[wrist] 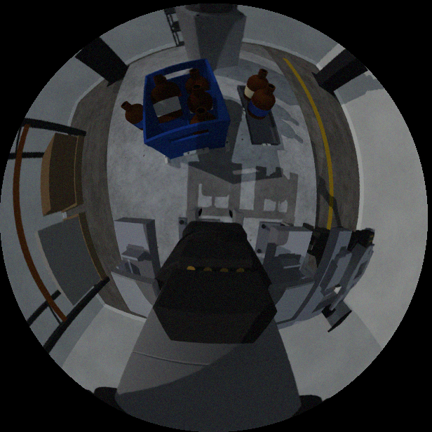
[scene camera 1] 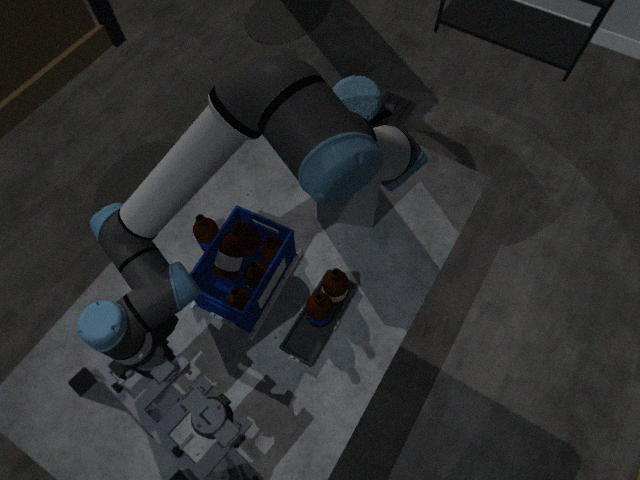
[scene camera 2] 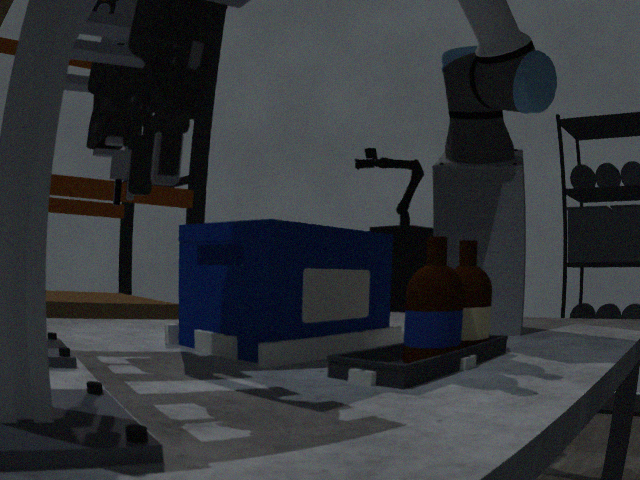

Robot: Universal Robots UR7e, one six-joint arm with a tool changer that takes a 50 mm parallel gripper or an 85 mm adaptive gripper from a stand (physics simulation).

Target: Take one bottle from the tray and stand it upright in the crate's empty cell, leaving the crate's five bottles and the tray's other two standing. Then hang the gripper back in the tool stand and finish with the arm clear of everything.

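Seen in the pictures: arm's base at its link origin: [scene camera 2: 480, 156].
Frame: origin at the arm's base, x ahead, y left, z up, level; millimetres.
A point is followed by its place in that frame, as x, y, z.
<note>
The blue crate [scene camera 1: 227, 314] @[545, -11, -264] [scene camera 2: 248, 299] @[538, 20, -271] [wrist: 185, 145] holds five brown bottles; its left cell nearest the tool stand is empty. A white-labelled bottle [scene camera 1: 229, 256] @[428, -100, -201] [wrist: 167, 106] in it shows much of its side and seems to lean. A blue-labelled bottle [scene camera 1: 205, 230] @[403, -230, -234] [wrist: 134, 114] stands outside, against the crate's far side. The tray [scene camera 1: 305, 343] @[459, 192, -345] [wrist: 262, 133] holds two upright bottles, blue-labelled [scene camera 1: 318, 310] @[389, 185, -231] [scene camera 2: 433, 325] @[398, 195, -295] [wrist: 262, 102] and cream-labelled [scene camera 1: 334, 283] @[302, 172, -226] [scene camera 2: 476, 320] @[305, 197, -296] [wrist: 256, 86]. My gripper [wrist: 216, 213] is open and empty, between brackets of the tool stand [scene camera 1: 193, 444] @[802, 206, 3] [scene camera 2: 31, 206] @[857, 270, -202] [wrist: 136, 232]; its seating is hidden.
The adaptive gripper [scene camera 2: 168, 155] hangs in the stand's neighbouring bay, close beside mine. The stand's plates and posts are on both sides of my wrist. The arm's pedestal [scene camera 2: 478, 248] @[76, 40, -189] [wrist: 212, 40] rises beyond the crate and tray. Storage racks stand around the table.
</note>
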